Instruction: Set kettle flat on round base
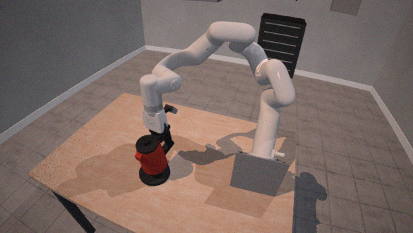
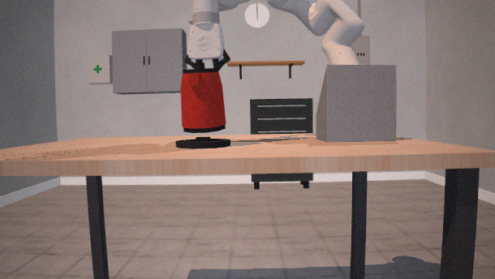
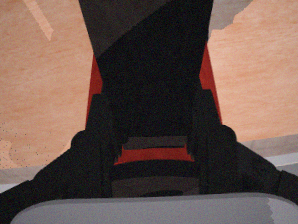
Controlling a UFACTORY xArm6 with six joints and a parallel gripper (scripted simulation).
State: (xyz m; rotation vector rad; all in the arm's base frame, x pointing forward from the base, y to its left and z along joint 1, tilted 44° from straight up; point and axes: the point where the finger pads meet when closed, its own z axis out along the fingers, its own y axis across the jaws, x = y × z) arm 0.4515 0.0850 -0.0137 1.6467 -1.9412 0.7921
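The red kettle is 3 cm to the left of my hand and 5 cm below it. Round my hand: black round base: 1 cm ahead, 6 cm to the left, 18 cm below.
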